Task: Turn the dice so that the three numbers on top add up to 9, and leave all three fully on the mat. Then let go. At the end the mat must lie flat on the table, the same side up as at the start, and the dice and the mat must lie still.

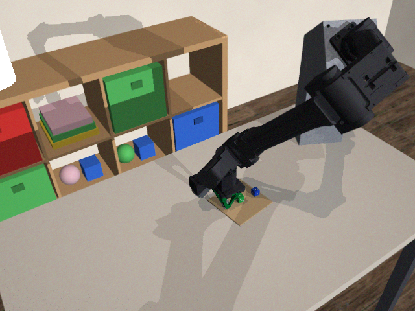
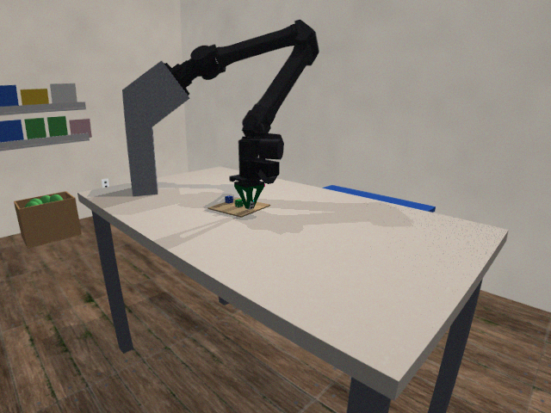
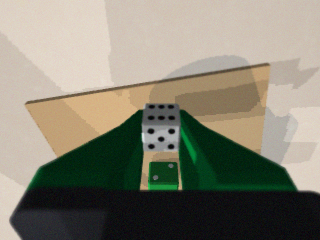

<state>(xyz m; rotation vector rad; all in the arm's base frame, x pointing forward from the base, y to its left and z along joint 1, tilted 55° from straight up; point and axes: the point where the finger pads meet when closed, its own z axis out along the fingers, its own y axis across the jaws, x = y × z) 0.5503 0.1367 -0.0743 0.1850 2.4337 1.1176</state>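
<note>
My gripper is now right at the white die. The rest, counted from my hand: tan mat 5 cm behind, 2 cm below; then green die 5 cm behind, 1 cm to the right; then blue die 11 cm behind, 1 cm to the right.
</note>
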